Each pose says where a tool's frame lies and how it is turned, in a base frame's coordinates. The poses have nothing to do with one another.
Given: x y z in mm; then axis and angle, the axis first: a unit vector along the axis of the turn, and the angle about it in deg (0 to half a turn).
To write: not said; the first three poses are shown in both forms.
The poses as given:
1: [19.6, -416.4, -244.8, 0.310, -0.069, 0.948, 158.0]
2: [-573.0, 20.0, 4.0, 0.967, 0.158, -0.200, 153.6]
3: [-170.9, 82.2, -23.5, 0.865, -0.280, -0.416, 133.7]
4: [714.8, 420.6, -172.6, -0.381, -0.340, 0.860, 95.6]
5: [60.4, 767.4, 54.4, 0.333, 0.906, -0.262, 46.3]
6: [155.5, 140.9, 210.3, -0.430, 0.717, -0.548, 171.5]
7: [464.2, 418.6, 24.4, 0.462, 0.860, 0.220, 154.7]
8: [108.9, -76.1, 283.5, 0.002, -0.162, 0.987, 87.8]
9: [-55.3, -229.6, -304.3, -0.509, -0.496, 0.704, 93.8]
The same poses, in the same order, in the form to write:
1: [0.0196, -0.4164, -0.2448, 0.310, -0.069, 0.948, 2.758]
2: [-0.5730, 0.0200, 0.0040, 0.967, 0.158, -0.200, 2.681]
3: [-0.1709, 0.0822, -0.0235, 0.865, -0.280, -0.416, 2.334]
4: [0.7148, 0.4206, -0.1726, -0.381, -0.340, 0.860, 1.669]
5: [0.0604, 0.7674, 0.0544, 0.333, 0.906, -0.262, 0.808]
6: [0.1555, 0.1409, 0.2103, -0.430, 0.717, -0.548, 2.993]
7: [0.4642, 0.4186, 0.0244, 0.462, 0.859, 0.220, 2.700]
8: [0.1089, -0.0761, 0.2835, 0.002, -0.162, 0.987, 1.532]
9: [-0.0553, -0.2296, -0.3043, -0.509, -0.496, 0.704, 1.637]
